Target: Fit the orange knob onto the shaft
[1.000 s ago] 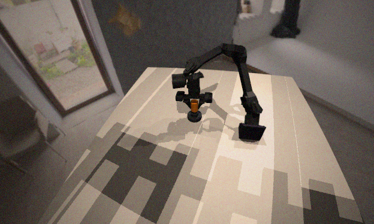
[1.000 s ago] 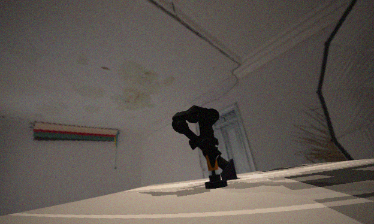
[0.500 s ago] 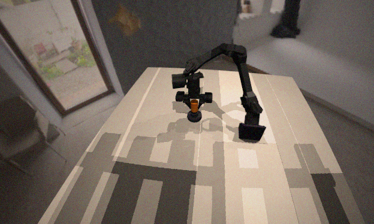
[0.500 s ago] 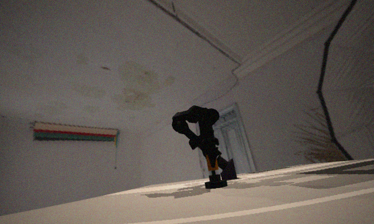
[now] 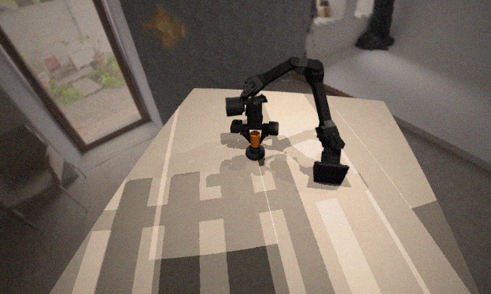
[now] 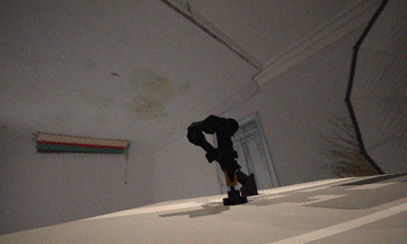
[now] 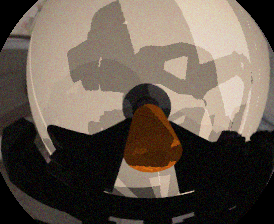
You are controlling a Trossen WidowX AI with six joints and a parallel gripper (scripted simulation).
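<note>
Now: gripper tip 2 cm below the orange knob. Also, from my gripper tip: round dark pedestal (4 cm below).
</note>
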